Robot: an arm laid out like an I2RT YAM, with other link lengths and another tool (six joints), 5 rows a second.
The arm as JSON. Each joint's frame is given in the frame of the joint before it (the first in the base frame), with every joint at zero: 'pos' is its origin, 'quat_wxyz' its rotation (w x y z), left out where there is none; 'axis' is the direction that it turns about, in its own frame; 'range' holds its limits. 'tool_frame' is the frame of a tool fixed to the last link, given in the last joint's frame.
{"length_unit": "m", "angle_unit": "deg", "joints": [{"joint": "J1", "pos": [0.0, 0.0, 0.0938], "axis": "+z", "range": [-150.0, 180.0]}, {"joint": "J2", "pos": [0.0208, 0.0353, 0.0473], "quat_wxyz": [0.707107, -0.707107, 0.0, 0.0], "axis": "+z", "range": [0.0, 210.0]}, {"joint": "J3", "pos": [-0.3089, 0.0, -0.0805], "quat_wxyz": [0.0, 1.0, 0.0, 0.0], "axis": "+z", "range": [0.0, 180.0]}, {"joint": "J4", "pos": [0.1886, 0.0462, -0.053], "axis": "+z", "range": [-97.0, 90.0]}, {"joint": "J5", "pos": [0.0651, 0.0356, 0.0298], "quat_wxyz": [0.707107, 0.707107, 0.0, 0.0], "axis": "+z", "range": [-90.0, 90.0]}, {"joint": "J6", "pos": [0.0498, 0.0, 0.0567], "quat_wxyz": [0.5, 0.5, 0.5, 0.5], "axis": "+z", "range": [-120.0, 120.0]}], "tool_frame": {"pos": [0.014, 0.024, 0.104], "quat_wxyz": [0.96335, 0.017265, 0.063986, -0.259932]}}
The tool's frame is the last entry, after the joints.
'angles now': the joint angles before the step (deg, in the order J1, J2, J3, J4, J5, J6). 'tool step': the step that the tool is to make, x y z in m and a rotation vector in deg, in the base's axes. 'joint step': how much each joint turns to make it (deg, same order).
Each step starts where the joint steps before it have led.
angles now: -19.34, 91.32, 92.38, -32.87, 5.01, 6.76
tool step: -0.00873, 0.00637, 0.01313, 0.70, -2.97, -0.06
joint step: 0.09, -2.81, -0.79, 0.43, -0.71, 1.49
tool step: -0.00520, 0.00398, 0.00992, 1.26, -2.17, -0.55
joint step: 0.01, -1.49, 0.44, -0.44, -0.42, 1.94
